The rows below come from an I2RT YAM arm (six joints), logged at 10 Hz.
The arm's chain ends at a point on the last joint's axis. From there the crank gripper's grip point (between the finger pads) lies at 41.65 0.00 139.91 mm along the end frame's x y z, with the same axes.
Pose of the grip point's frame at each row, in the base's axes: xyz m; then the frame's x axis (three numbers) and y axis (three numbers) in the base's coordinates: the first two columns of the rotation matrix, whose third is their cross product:
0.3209, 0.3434, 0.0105, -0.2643, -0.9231, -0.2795, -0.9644, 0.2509, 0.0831
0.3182, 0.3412, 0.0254, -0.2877, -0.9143, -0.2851, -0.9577, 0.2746, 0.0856
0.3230, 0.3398, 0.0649, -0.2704, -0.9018, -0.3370, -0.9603, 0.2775, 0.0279
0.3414, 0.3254, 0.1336, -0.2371, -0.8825, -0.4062, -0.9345, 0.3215, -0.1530
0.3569, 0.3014, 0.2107, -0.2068, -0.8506, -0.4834, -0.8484, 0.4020, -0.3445
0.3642, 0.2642, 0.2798, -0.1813, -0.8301, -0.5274, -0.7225, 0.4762, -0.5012
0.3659, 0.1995, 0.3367, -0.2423, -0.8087, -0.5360, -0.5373, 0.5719, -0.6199
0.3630, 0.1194, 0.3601, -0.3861, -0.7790, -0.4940, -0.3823, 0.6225, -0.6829
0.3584, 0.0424, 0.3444, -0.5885, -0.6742, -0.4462, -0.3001, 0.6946, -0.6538
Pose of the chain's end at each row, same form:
0.3328, 0.3411, 0.1560, -0.2643, -0.9231, -0.2795, -0.9644, 0.2509, 0.0831
0.3302, 0.3376, 0.1708, -0.2877, -0.9143, -0.2851, -0.9577, 0.2746, 0.0856
0.3247, 0.3310, 0.2106, -0.2704, -0.9018, -0.3370, -0.9603, 0.2775, 0.0279
0.3141, 0.3141, 0.2766, -0.2371, -0.8825, -0.4062, -0.9345, 0.3215, -0.1530
0.2973, 0.2894, 0.3434, -0.2068, -0.8506, -0.4834, -0.8484, 0.4020, -0.3445
0.2784, 0.2582, 0.3978, -0.1813, -0.8301, -0.5274, -0.7225, 0.4762, -0.5012
0.2630, 0.2139, 0.4392, -0.2423, -0.8087, -0.5360, -0.5373, 0.5719, -0.6199
0.2616, 0.1623, 0.4560, -0.3861, -0.7790, -0.4940, -0.3823, 0.6225, -0.6829
0.2779, 0.1056, 0.4485, -0.5885, -0.6742, -0.4462, -0.3001, 0.6946, -0.6538

